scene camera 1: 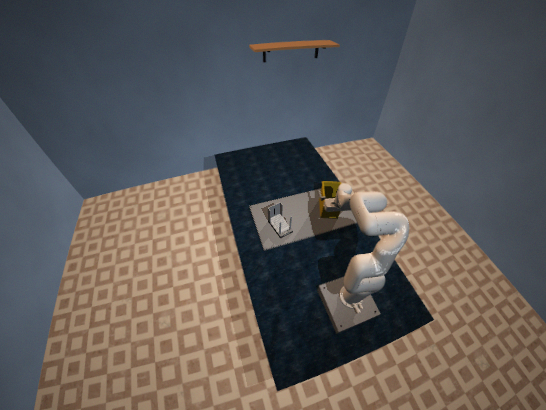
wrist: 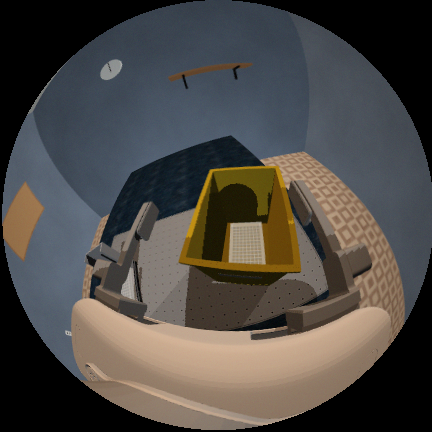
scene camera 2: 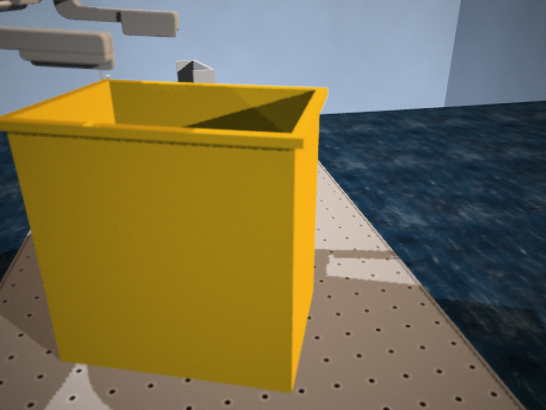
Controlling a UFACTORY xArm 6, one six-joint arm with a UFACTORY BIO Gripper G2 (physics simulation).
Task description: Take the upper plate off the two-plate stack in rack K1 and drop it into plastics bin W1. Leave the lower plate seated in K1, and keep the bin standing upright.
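Note:
The yellow bin W1 stands upright on the perforated board. A white gridded plate lies inside the bin, low down, in the wrist view; how it rests on the bottom is partly hidden. My gripper is open and empty above the bin, its fingers spread wide on either side of the opening. Rack K1 stands at the other end of the board. A white plate sits in the rack, partly hidden by a finger in the wrist view.
The perforated board carries the bin and the rack, with a gap between them. It lies on a dark blue mat. The arm's base plate is in front of the board. A wooden shelf hangs on the wall.

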